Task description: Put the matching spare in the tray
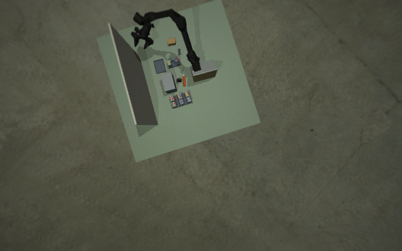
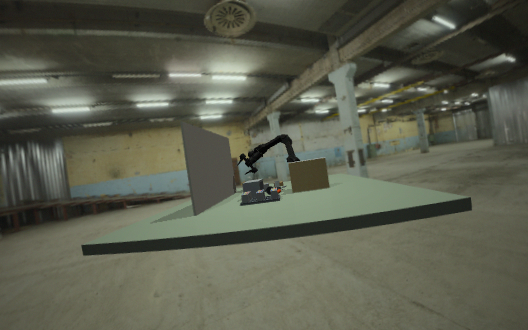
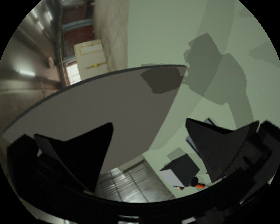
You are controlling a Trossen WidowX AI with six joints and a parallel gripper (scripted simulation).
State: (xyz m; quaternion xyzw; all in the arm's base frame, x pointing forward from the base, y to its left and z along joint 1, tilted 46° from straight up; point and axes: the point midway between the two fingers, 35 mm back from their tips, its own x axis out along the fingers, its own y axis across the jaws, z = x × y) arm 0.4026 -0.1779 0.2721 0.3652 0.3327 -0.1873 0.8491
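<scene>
The tall grey panel is 31 cm to the left of my gripper tip, 9 cm ahead of it and 5 cm above it. Also, from my gripper tip: grey mounted unit: 33 cm to the left, 13 cm behind, 12 cm below.
</scene>
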